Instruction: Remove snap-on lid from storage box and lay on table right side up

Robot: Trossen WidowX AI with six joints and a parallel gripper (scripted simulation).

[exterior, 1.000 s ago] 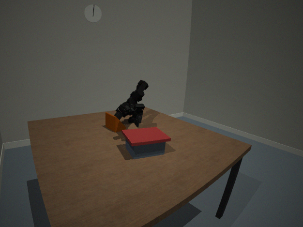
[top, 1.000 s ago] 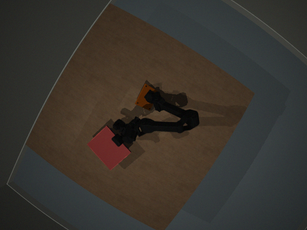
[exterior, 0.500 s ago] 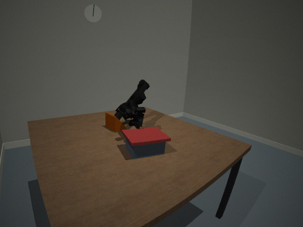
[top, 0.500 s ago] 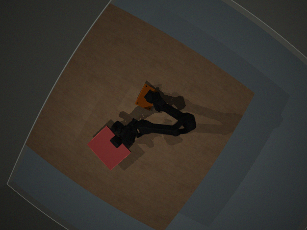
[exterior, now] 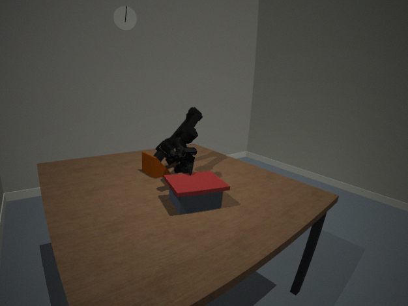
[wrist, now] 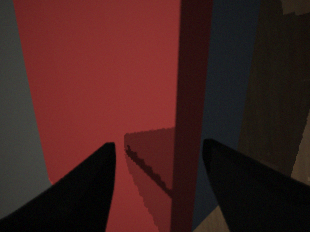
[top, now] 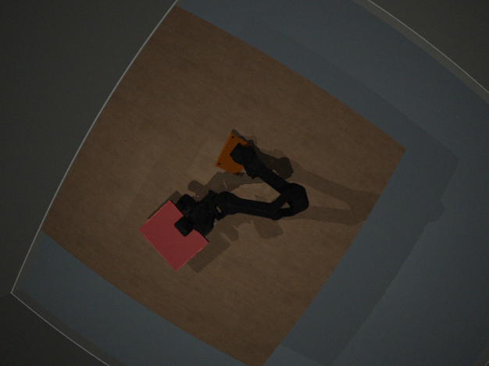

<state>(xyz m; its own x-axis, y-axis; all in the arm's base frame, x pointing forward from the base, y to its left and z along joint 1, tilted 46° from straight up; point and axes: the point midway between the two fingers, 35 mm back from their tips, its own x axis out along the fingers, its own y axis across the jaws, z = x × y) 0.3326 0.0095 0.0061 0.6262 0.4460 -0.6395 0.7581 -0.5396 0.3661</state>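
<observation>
Now: gripper tip 7 cm short of the red lid, 1 cm to the left of it and 1 cm below it. Round my gripper tip: blue-grey storage box (7 cm ahead, 5 cm below, 1 cm to the right).
</observation>
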